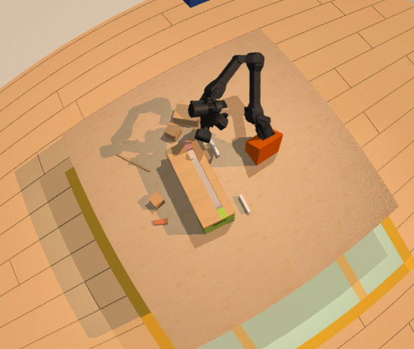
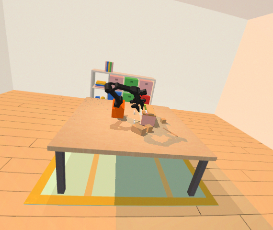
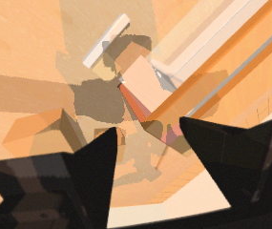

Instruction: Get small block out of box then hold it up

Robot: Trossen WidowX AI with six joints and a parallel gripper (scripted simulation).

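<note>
Now: the tan block 20 mm behind my gripper tip and 140 mm below it. Also, from my gripper tip: thin stick: 320 mm ahead, 100 mm to the right, 150 mm below; wooden box: 60 mm ahead, 180 mm to the left, 90 mm below.
</note>
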